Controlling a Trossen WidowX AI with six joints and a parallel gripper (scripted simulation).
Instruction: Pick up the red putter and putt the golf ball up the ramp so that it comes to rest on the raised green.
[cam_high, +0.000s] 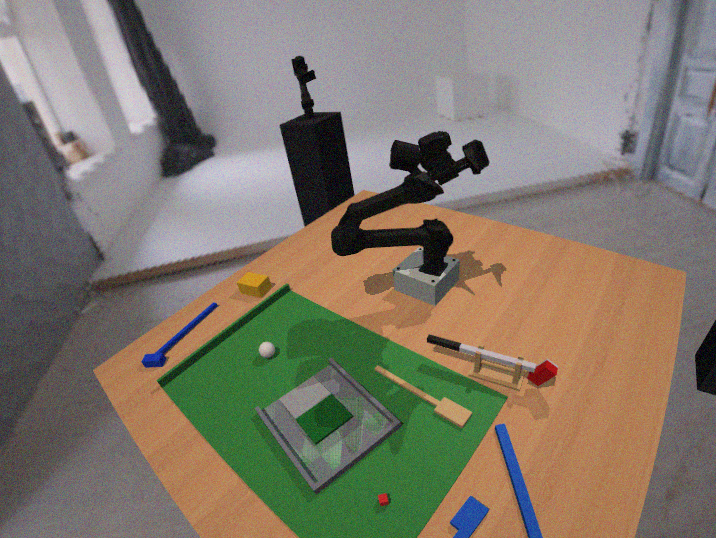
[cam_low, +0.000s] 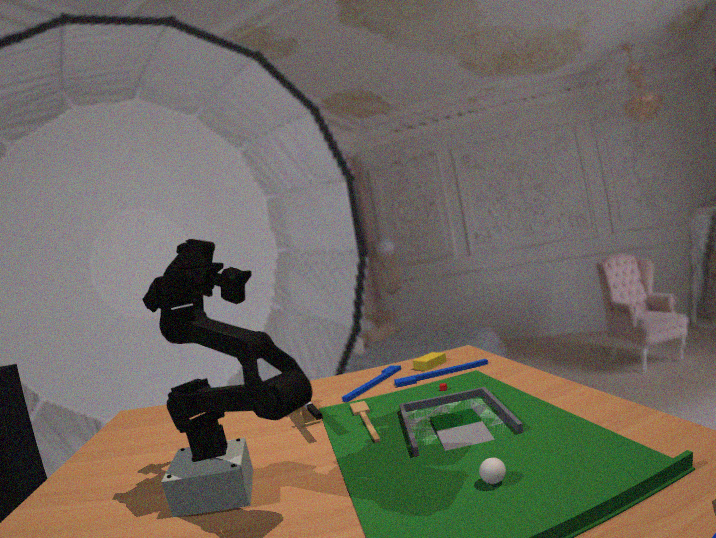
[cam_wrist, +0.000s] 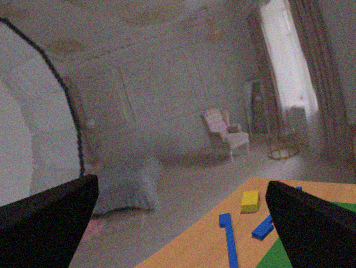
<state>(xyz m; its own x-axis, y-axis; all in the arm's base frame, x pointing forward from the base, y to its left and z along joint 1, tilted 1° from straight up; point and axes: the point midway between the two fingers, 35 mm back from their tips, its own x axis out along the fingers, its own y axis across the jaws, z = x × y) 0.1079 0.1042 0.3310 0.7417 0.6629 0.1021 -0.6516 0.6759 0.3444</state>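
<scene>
Now: gripper tip 350 mm above the red putter, 120 mm to the right of it and 100 mm short of it. Round my gripper tip: white golf ball: 400 mm to the right, 390 mm below, 300 mm ahead; then wooden stand: 380 mm below, 140 mm to the left, 100 mm ahead; then small red cube: 470 mm ahead, 400 mm below, 50 mm to the left.
</scene>
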